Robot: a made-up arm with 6 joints.
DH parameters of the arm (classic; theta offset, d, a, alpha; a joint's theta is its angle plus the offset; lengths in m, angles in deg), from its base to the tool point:
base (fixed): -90 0.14 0 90
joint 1: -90 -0.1 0.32 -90
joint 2: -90 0.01 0.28 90
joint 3: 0 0.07 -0.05 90
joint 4: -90 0.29 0.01 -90
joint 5: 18.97 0 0.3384 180
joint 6: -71.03 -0.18 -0.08 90
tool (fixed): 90 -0.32 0 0
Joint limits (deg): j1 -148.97..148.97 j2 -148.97..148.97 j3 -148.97..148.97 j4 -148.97..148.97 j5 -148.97..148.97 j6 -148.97..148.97
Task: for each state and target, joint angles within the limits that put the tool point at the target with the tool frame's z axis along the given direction. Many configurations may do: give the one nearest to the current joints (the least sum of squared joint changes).
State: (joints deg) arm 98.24 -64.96 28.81 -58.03 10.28 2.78
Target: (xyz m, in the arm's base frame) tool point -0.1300 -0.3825 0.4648 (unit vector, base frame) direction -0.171 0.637 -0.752
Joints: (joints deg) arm 117.74 -55.29 43.32 -43.80 58.42 0.16
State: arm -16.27 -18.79 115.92 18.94 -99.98 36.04
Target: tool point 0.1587 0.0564 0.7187 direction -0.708 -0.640 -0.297
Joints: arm 3.76 -57.54 107.53 35.81 -138.34 57.73
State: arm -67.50 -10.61 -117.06 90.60 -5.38 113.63
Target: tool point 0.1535 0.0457 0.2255 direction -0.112 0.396 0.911
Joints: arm -101.27 16.60 -82.22 58.84 -45.64 125.37
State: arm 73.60 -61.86 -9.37 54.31 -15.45 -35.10
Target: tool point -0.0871 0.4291 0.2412 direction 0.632 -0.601 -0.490
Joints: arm 73.47 -86.60 -6.11 50.58 31.44 9.29
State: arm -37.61 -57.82 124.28 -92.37 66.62 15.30
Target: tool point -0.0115 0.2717 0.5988 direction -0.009 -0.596 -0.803
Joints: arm -33.26 -89.09 113.23 -90.83 40.52 37.44
